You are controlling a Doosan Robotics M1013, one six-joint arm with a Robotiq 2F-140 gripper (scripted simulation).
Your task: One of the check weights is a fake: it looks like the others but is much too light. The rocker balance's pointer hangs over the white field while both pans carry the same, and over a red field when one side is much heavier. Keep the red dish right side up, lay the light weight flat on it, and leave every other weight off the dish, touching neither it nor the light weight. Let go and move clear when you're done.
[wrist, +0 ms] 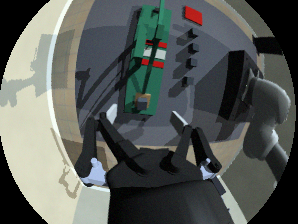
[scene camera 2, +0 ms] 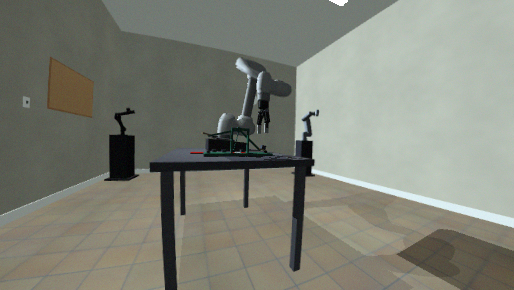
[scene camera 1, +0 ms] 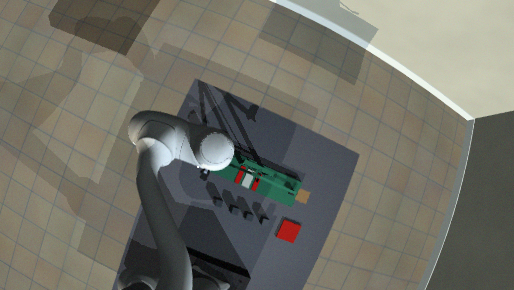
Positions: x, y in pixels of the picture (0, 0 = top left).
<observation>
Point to a green rocker balance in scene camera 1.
277, 192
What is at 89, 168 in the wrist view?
My gripper.
</observation>
